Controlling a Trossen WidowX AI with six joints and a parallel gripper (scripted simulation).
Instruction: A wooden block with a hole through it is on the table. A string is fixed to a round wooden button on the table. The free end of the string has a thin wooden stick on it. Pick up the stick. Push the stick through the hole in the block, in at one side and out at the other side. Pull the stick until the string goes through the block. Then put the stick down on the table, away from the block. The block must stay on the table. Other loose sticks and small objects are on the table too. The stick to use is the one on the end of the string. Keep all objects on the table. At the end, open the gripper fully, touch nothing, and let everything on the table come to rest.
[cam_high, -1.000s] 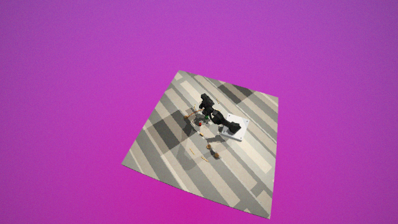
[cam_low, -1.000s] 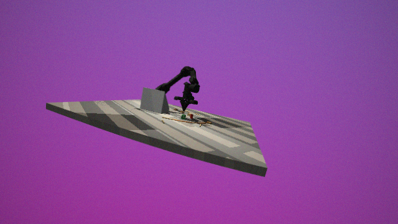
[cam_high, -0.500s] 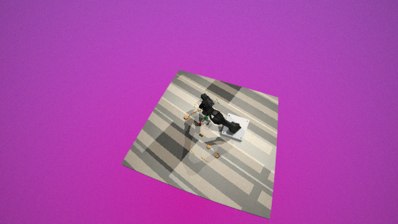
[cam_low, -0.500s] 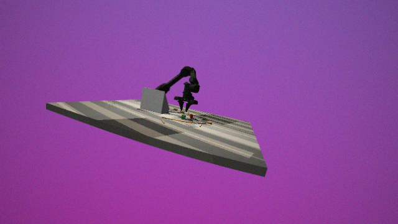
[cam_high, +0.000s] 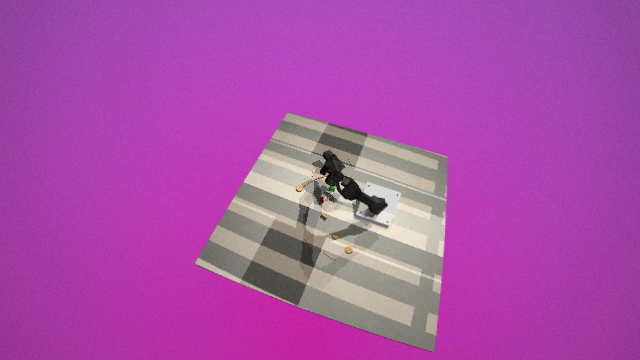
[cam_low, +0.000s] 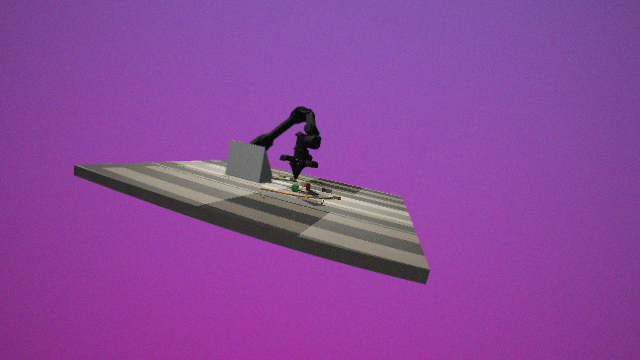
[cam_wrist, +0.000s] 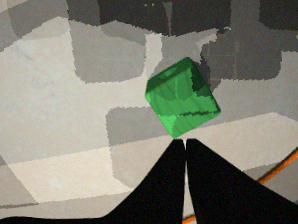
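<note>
Right now my gripper tip is 40 mm above the green block, 10 mm to the right of it and 10 mm short of it. The rest, counted from my gripper tip: thin wooden stick: 110 mm to the right, 70 mm behind, 60 mm below; then red object: 110 mm to the left, 50 mm ahead, 40 mm below; then round wooden button: 210 mm ahead, 60 mm to the left, 50 mm below.
</note>
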